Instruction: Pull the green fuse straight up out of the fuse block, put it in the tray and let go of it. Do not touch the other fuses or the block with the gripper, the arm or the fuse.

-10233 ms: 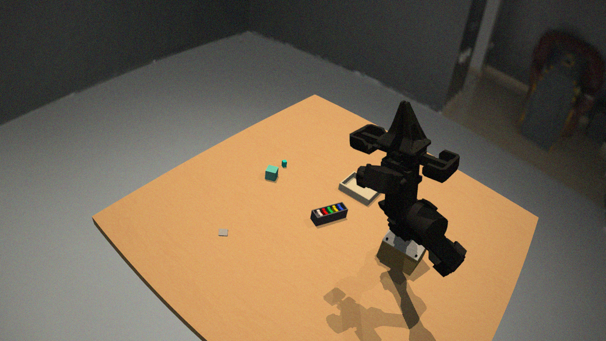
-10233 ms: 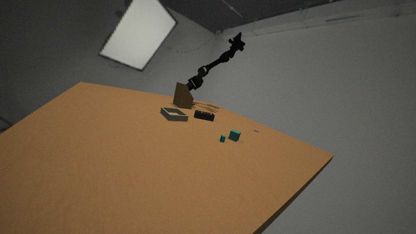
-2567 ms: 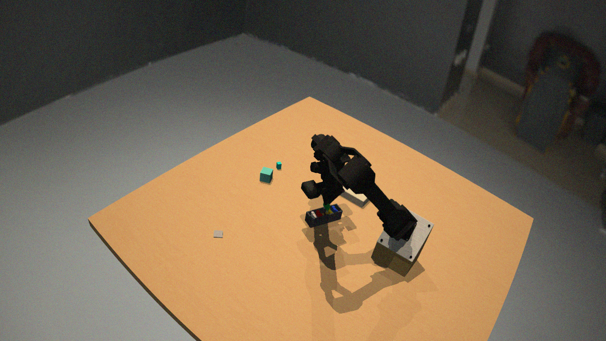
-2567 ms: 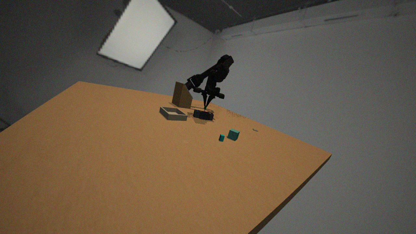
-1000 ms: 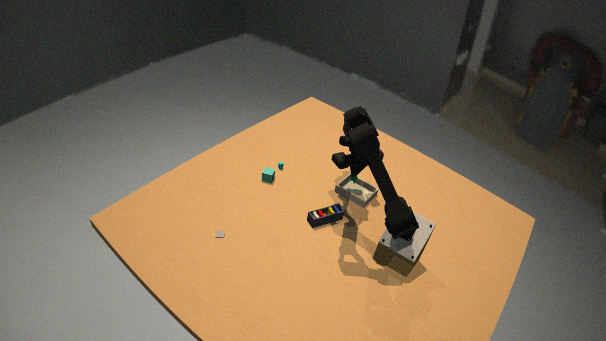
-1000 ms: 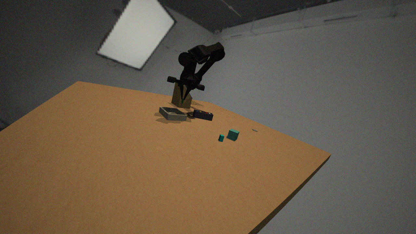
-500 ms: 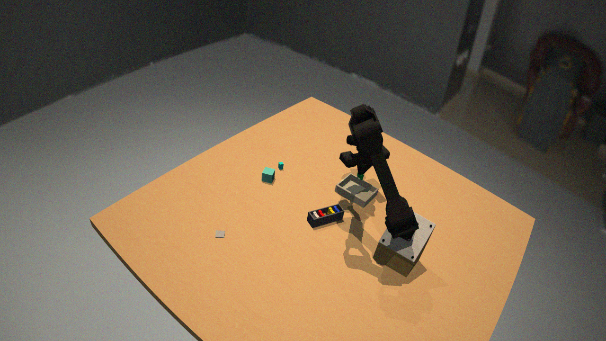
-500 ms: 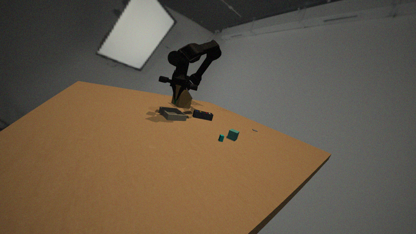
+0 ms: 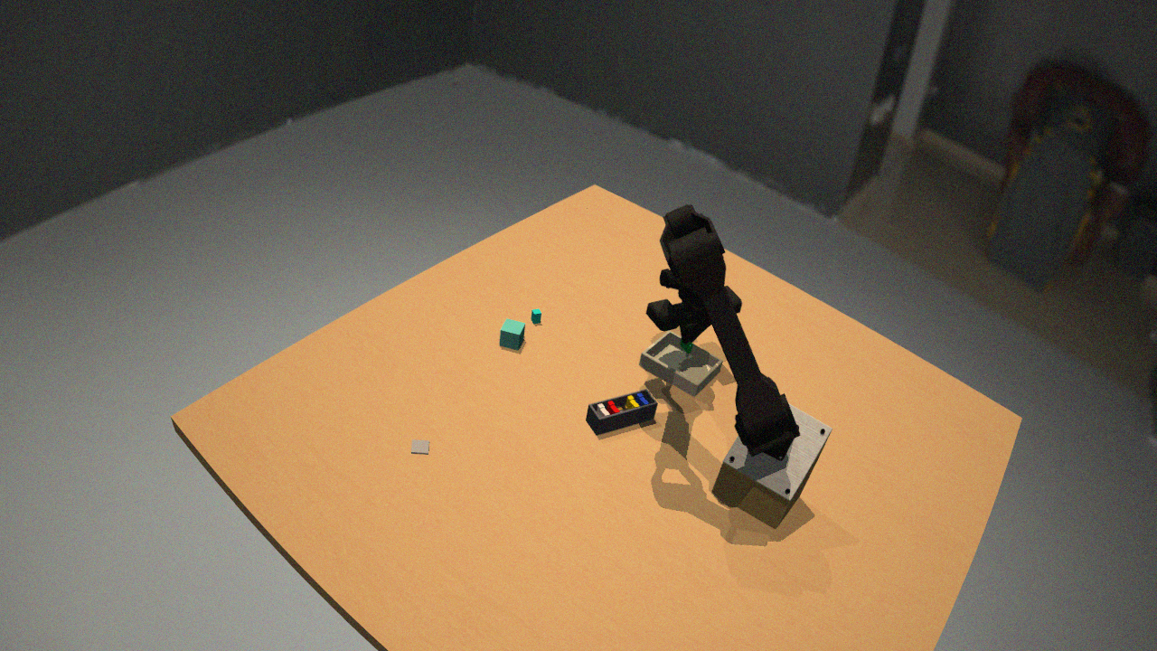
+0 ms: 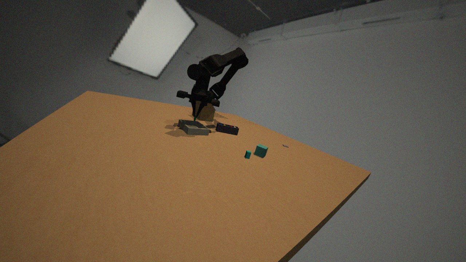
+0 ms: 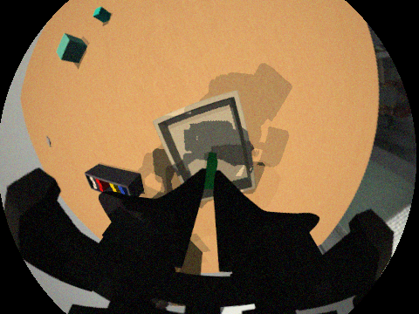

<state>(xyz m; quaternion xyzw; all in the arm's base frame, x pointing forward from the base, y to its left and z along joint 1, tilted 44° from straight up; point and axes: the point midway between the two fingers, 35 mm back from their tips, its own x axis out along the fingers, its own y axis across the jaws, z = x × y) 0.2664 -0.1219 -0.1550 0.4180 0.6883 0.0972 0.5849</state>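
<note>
The green fuse is 1 cm below my gripper tip. Round my gripper tip: small grey flat tile 50 cm to the left, 23 cm ahead, 6 cm below; then grey tray 6 cm below.
</note>
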